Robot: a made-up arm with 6 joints.
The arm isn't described. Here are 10 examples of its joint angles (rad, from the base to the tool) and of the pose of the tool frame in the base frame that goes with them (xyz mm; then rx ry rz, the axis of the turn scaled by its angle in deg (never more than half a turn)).
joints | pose
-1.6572 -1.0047 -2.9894 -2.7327 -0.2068 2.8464 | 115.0 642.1 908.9 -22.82 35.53 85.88
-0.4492 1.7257 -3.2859 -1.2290 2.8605 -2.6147 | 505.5 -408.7 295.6 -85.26 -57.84 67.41
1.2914 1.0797 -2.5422 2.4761 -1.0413 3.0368 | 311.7 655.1 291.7 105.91 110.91 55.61
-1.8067 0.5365 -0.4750 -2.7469 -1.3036 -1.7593 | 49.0 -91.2 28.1 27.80 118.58 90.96
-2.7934 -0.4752 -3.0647 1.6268 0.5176 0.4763 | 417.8 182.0 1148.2 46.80 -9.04 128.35
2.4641 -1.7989 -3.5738 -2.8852 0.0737 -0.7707 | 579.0 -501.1 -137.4 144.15 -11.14 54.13
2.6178 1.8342 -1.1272 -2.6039 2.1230 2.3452 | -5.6 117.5 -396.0 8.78 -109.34 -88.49
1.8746 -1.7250 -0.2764 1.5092 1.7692 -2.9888 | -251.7 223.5 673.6 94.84 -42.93 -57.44
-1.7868 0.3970 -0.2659 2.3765 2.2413 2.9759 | 64.2 -335.7 -60.1 58.39 -32.93 103.50
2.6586 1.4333 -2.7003 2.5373 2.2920 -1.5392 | -766.5 277.4 409.5 38.28 -15.78 78.64
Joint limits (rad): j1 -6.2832..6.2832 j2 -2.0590..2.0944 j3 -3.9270..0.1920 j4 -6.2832..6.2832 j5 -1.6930..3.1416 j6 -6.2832..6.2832
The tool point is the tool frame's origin. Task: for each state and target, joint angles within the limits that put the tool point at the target. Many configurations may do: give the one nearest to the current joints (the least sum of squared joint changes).
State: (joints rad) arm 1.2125 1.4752 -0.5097 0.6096 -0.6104 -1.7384
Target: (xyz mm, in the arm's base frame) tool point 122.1 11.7 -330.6
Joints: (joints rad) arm 1.1918 1.4290 -0.7405 0.6367 -0.5688 -1.7384
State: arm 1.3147 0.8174 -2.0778 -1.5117 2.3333 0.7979
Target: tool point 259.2 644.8 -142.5
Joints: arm 1.4437 1.4231 -2.0076 -1.6080 1.7905 0.7979
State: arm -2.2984 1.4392 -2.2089 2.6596 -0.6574 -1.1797
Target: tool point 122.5 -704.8 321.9
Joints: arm -1.3348 0.9060 -2.4303 2.9035 -0.9858 -1.1797
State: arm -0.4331 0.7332 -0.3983 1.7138 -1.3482 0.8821
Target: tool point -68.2 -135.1 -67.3
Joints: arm -0.4983 0.9607 -0.5546 2.2443 -1.0027 0.8821
